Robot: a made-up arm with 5 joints. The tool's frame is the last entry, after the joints.
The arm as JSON. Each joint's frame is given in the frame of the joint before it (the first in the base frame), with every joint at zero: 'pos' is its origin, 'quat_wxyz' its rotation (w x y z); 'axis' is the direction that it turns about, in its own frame. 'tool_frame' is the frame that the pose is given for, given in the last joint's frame.
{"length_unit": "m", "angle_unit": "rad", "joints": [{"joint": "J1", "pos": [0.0, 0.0, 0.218], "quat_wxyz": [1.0, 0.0, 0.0, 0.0], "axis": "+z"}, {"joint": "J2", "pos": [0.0, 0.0, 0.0], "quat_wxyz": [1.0, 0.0, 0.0, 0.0], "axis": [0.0, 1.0, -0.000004]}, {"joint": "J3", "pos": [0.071, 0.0, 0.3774], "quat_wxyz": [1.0, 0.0, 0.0, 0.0], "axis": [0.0, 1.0, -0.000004]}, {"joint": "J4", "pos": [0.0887, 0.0, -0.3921], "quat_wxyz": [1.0, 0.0, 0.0, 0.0], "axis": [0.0, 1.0, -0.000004]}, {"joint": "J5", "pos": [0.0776, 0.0, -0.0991], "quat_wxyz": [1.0, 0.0, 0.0, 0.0], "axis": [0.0, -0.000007, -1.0]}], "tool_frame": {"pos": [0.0, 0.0, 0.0], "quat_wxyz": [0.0, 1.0, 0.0, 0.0]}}
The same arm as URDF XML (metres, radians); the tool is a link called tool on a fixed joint. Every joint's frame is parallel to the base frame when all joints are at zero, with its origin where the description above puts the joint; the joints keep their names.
<robot name="arm">
<link name="base"/>
<link name="link1"/>
<link name="link2"/>
<link name="link3"/>
<link name="link4"/>
<link name="link5"/>
<link name="tool"/>
<joint name="J1" type="continuous"><parent link="base"/><child link="link1"/><origin xyz="0 0 0.218"/><axis xyz="0 0 1"/></joint>
<joint name="J2" type="continuous"><parent link="link1"/><child link="link2"/><origin xyz="0 0 0"/><axis xyz="0 1 0"/></joint>
<joint name="J3" type="continuous"><parent link="link2"/><child link="link3"/><origin xyz="0.071 0 0.3774"/><axis xyz="0 1 0"/></joint>
<joint name="J4" type="continuous"><parent link="link3"/><child link="link4"/><origin xyz="0.0887 0 -0.3921"/><axis xyz="0 1 0"/></joint>
<joint name="J5" type="continuous"><parent link="link4"/><child link="link5"/><origin xyz="0.0776 0 -0.0991"/><axis xyz="0 0 -1"/></joint>
<joint name="tool_fixed" type="fixed"><parent link="link5"/><child link="tool"/><origin xyz="0 0 0" rpy="3.1416 0 0"/></joint>
</robot>

